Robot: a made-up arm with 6 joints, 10 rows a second.
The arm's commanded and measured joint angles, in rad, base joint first. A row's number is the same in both.
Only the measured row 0 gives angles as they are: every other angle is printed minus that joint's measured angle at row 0.
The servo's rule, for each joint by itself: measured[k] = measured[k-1] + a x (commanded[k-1-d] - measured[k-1]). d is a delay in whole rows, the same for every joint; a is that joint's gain. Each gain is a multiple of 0.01, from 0.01 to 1. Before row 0 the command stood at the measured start. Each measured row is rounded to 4 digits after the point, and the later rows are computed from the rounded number. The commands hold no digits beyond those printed.
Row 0, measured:
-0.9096 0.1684 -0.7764 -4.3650 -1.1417 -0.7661
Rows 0 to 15, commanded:
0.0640 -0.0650 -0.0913 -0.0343 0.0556 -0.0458
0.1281 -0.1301 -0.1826 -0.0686 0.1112 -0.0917
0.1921 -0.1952 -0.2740 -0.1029 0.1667 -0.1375
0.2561 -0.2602 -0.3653 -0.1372 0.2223 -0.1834
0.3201 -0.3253 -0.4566 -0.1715 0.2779 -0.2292
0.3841 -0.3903 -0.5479 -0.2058 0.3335 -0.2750
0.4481 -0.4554 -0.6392 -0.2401 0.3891 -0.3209
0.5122 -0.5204 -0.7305 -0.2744 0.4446 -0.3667
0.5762 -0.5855 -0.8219 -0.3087 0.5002 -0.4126
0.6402 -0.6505 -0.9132 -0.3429 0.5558 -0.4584
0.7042 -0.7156 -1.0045 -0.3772 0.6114 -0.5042
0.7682 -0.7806 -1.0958 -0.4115 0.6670 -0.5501
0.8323 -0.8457 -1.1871 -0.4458 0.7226 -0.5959
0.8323 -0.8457 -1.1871 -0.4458 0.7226 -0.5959
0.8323 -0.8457 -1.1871 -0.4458 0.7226 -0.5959
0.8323 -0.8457 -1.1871 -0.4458 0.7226 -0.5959
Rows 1 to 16, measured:
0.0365 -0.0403 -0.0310 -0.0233 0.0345 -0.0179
0.0887 -0.0960 -0.0825 -0.0541 0.0821 -0.0467
0.1476 -0.1575 -0.1476 -0.0873 0.1346 -0.0821
0.2094 -0.2212 -0.2216 -0.1212 0.1890 -0.1216
0.2725 -0.2857 -0.3015 -0.1554 0.2441 -0.1636
0.3361 -0.3506 -0.3853 -0.1897 0.2995 -0.2070
0.3999 -0.4156 -0.4716 -0.2240 0.3551 -0.2514
0.4639 -0.4806 -0.5596 -0.2583 0.4106 -0.2964
0.5279 -0.5456 -0.6488 -0.2926 0.4662 -0.3417
0.5919 -0.6106 -0.7387 -0.3268 0.5218 -0.3872
0.6559 -0.6757 -0.8291 -0.3611 0.5774 -0.4328
0.7199 -0.7407 -0.9198 -0.3954 0.6330 -0.4785
0.7840 -0.8058 -1.0107 -0.4297 0.6886 -0.5243
0.8115 -0.8305 -1.0707 -0.4406 0.7097 -0.5522
0.8234 -0.8399 -1.1103 -0.4441 0.7177 -0.5692
0.8285 -0.8435 -1.1364 -0.4453 0.7207 -0.5796
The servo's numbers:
d 0
a 0.57 0.62 0.34 0.68 0.62 0.39

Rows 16 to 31, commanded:
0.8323 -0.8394 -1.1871 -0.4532 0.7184 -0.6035
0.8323 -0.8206 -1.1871 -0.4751 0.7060 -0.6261
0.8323 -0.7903 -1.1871 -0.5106 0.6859 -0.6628
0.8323 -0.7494 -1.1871 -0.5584 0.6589 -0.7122
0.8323 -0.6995 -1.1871 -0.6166 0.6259 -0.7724
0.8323 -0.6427 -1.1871 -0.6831 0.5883 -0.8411
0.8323 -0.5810 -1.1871 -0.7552 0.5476 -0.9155
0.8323 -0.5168 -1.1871 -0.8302 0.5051 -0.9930
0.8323 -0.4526 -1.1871 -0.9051 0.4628 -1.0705
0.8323 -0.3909 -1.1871 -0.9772 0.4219 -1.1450
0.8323 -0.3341 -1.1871 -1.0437 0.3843 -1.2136
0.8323 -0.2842 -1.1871 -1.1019 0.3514 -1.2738
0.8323 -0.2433 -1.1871 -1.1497 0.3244 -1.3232
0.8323 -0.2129 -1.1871 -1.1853 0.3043 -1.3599
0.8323 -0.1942 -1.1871 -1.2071 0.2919 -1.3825
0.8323 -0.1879 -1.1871 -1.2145 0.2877 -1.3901
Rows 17 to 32, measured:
0.8307 -0.8410 -1.1536 -0.4507 0.7193 -0.5889
0.8316 -0.8284 -1.1650 -0.4673 0.7111 -0.6034
0.8320 -0.8048 -1.1725 -0.4967 0.6955 -0.6266
0.8322 -0.7705 -1.1775 -0.5387 0.6728 -0.6600
0.8323 -0.7265 -1.1808 -0.5917 0.6437 -0.7038
0.8323 -0.6745 -1.1829 -0.6539 0.6094 -0.7573
0.8323 -0.6165 -1.1843 -0.7228 0.5711 -0.8190
0.8323 -0.5547 -1.1853 -0.7958 0.5302 -0.8869
0.8323 -0.4914 -1.1859 -0.8701 0.4884 -0.9585
0.8323 -0.4291 -1.1863 -0.9429 0.4472 -1.0312
0.8323 -0.3702 -1.1866 -1.0114 0.4082 -1.1023
0.8323 -0.3169 -1.1868 -1.0729 0.3730 -1.1692
0.8323 -0.2713 -1.1869 -1.1251 0.3429 -1.2293
0.8323 -0.2351 -1.1870 -1.1660 0.3190 -1.2802
0.8323 -0.2097 -1.1870 -1.1939 0.3022 -1.3201
0.8323 -0.1962 -1.1870 -1.2079 0.2932 -1.3474

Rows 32 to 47, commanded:
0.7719 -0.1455 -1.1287 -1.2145 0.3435 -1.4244
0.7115 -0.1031 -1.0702 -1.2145 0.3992 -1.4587
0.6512 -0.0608 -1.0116 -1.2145 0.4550 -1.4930
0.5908 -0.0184 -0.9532 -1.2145 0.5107 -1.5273
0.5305 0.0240 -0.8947 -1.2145 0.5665 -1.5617
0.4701 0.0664 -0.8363 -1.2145 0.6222 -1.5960
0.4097 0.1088 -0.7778 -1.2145 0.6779 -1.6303
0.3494 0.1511 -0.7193 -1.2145 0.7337 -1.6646
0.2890 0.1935 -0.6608 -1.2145 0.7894 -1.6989
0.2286 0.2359 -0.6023 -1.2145 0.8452 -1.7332
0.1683 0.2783 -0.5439 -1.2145 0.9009 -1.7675
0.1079 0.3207 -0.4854 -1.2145 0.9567 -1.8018
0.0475 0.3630 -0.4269 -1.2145 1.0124 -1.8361
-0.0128 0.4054 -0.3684 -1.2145 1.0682 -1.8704
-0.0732 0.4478 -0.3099 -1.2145 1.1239 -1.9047
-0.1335 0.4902 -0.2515 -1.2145 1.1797 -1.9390
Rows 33 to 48, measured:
0.7979 -0.1648 -1.1672 -1.2124 0.3244 -1.3774
0.7487 -0.1265 -1.1342 -1.2138 0.3708 -1.4091
0.6931 -0.0858 -1.0925 -1.2143 0.4230 -1.4418
0.6348 -0.0440 -1.0451 -1.2144 0.4774 -1.4751
0.5753 -0.0018 -0.9940 -1.2145 0.5326 -1.5089
0.5153 0.0405 -0.9404 -1.2145 0.5882 -1.5429
0.4551 0.0828 -0.8851 -1.2145 0.6438 -1.5770
0.3949 0.1251 -0.8287 -1.2145 0.6995 -1.6112
0.3345 0.1675 -0.7716 -1.2145 0.7552 -1.6454
0.2741 0.2099 -0.7140 -1.2145 0.8110 -1.6796
0.2138 0.2523 -0.6562 -1.2145 0.8667 -1.7139
0.1534 0.2947 -0.5981 -1.2145 0.9225 -1.7482
0.0930 0.3370 -0.5399 -1.2145 0.9782 -1.7825
0.0327 0.3794 -0.4816 -1.2145 1.0340 -1.8168
-0.0277 0.4218 -0.4232 -1.2145 1.0897 -1.8511
-0.0880 0.4642 -0.3648 -1.2145 1.1455 -1.8854

